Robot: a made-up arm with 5 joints. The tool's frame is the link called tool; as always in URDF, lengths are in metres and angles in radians. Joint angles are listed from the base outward. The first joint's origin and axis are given. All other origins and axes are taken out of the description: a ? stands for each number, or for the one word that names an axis. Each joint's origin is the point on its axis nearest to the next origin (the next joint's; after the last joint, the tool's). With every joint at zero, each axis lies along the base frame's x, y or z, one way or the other. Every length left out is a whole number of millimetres.
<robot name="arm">
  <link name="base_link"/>
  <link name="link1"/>
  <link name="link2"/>
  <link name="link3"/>
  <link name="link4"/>
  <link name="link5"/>
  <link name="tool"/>
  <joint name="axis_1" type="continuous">
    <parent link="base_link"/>
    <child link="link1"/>
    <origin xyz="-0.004 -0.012 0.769"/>
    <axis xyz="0 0 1"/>
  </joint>
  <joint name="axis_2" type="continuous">
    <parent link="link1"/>
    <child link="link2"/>
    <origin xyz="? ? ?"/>
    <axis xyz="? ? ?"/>
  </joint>
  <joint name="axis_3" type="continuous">
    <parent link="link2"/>
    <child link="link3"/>
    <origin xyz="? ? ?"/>
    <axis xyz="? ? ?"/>
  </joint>
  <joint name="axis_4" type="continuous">
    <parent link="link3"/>
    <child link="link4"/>
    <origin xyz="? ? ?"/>
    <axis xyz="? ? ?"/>
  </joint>
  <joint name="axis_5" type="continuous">
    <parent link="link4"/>
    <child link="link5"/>
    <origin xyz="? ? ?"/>
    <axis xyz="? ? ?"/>
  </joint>
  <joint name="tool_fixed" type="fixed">
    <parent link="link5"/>
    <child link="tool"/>
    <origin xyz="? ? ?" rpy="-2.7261 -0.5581 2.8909"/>
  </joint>
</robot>
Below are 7 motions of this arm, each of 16 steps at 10 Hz.
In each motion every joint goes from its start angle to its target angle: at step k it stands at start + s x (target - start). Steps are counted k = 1, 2, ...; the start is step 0. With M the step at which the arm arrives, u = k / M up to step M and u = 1 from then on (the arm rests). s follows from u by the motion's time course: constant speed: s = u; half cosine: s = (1 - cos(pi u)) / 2; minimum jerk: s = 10 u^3 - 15 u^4 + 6 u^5.
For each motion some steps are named. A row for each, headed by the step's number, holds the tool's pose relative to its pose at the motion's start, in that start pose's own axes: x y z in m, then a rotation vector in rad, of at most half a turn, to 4 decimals.
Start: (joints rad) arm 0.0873 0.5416 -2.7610 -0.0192 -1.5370
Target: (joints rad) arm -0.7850 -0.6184 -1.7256 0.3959 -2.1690
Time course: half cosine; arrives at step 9
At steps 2, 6, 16:
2: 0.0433 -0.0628 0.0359 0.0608 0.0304 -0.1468
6: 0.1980 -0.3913 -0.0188 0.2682 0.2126 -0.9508
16: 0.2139 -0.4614 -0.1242 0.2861 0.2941 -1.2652

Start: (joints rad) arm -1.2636 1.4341 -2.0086 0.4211 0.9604
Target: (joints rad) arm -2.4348 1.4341 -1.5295 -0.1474 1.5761
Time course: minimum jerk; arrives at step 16
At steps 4, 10, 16:
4: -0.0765 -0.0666 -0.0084 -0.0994 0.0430 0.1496
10: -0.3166 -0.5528 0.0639 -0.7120 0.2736 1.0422
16: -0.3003 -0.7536 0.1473 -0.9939 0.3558 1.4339

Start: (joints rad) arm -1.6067 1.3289 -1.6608 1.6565 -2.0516
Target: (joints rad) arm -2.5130 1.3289 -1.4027 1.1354 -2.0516
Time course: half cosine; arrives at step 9
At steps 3, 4, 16:
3: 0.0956 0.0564 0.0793 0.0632 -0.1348 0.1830
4: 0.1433 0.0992 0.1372 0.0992 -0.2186 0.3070
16: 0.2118 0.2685 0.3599 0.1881 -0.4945 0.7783

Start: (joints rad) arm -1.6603 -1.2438 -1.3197 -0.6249 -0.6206
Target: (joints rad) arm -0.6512 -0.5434 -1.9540 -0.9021 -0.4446
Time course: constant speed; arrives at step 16
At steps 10, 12, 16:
10: 0.0672 0.0510 0.1856 -0.2989 0.1840 0.6644
12: 0.0809 0.0794 0.2055 -0.3514 0.2253 0.7989
16: 0.0970 0.1462 0.2227 -0.4485 0.3131 1.0688

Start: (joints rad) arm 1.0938 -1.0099 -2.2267 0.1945 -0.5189
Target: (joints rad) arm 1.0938 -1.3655 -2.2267 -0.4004 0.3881
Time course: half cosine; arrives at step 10
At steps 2, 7, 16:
2: -0.0109 -0.0229 -0.0287 -0.0287 -0.0470 0.1127
7: -0.0375 -0.1813 -0.2492 -0.4227 -0.4825 0.8071
16: -0.0289 -0.2229 -0.3148 -0.5961 -0.6353 0.9505

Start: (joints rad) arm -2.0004 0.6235 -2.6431 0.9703 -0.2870
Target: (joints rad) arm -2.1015 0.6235 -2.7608 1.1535 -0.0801
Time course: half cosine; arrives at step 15
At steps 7, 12, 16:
7: 0.0063 -0.0423 -0.0036 -0.0280 0.0745 0.0971
12: 0.0158 -0.0841 -0.0084 -0.0554 0.1479 0.1996
16: 0.0181 -0.0927 -0.0096 -0.0609 0.1629 0.2214

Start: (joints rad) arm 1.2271 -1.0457 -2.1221 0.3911 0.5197
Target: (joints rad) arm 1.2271 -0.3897 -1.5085 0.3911 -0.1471
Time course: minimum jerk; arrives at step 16
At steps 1, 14, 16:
1: 0.0001 -0.0002 0.0021 0.0024 0.0018 -0.0010
14: 0.3946 -0.3174 0.6589 0.7614 0.9715 -0.6401
16: 0.4047 -0.3249 0.6633 0.7671 0.9903 -0.6524

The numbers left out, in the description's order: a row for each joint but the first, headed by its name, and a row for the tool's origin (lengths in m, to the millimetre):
axis_2: xyz 0.023 0.029 0, axis 0 1 0
axis_3: xyz 0.048 0 0.432, axis 0 1 0
axis_4: xyz 0.078 0 -0.458, axis 0 1 0
axis_5: xyz 0.043 0 -0.083, axis 0 0 -1
tool: xyz 0.016 -0.01 0

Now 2 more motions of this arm.
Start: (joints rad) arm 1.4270 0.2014 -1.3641 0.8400 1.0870
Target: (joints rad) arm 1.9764 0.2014 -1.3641 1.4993 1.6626
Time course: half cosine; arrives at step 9
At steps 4, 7, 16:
4: 0.1296 0.0229 0.0795 0.2174 0.1273 0.1084
7: 0.2760 0.0023 0.1612 0.4776 0.1249 0.2745
16: 0.3109 -0.0097 0.1793 0.5383 0.0989 0.3195

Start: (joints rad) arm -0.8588 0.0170 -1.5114 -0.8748 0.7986
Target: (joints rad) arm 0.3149 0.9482 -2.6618 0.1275 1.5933
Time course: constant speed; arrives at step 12
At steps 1, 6, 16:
1: 0.0407 0.0289 0.0469 -0.0502 0.1361 0.0783
6: 0.3410 0.2246 0.1653 -0.2028 0.8330 0.4207
16: 0.7585 0.4716 -0.0508 -0.1163 1.6587 0.6670

